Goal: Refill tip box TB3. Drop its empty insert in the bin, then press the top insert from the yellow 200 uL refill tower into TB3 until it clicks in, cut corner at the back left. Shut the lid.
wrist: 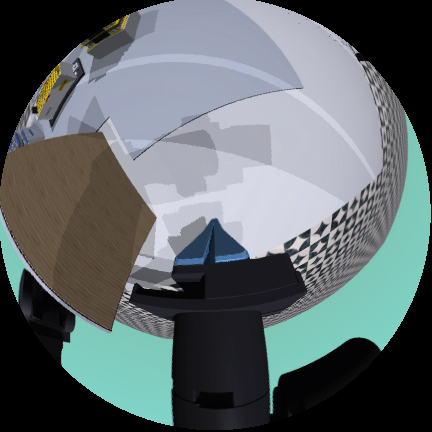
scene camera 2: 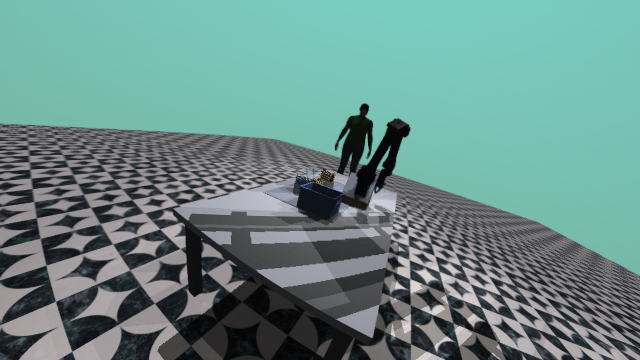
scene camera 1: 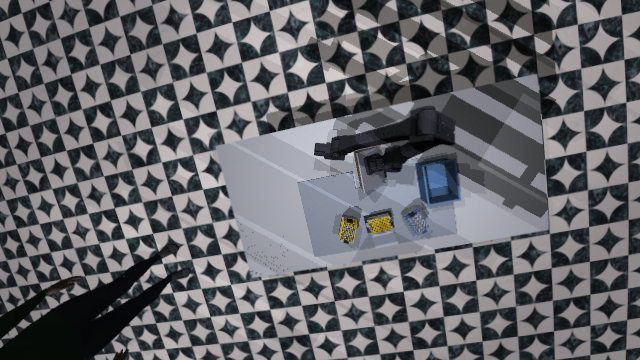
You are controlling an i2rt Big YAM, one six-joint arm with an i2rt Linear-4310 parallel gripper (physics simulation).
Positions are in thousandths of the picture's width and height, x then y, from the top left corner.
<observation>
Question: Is my gripper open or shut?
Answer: Shut.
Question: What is my gripper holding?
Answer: Nothing.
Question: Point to a blue bin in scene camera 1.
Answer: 685, 501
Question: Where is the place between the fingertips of my gripper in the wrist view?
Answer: At 497, 515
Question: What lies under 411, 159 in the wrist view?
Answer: A grey mat.
</observation>
